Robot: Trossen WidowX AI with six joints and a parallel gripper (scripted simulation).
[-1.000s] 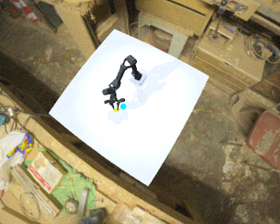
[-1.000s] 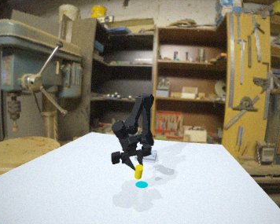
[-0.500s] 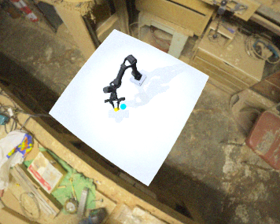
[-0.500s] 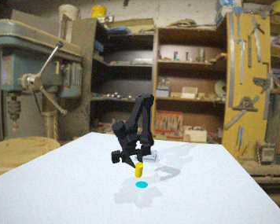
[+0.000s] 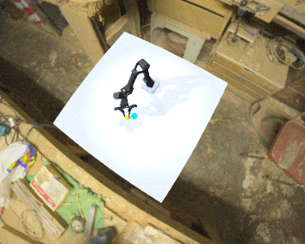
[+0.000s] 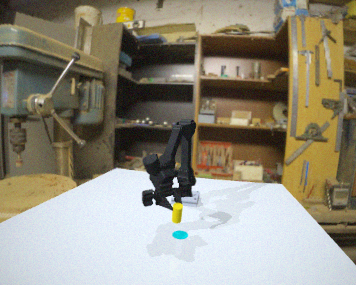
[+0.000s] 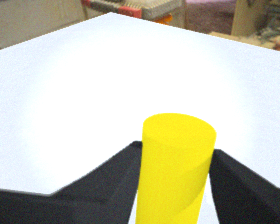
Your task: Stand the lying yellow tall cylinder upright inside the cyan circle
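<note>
My gripper tip is 60 mm past the cyan circle, 20 mm to the right of it and 140 mm above it. Also, from my gripper tip: yellow tall cylinder: 20 mm below.
</note>
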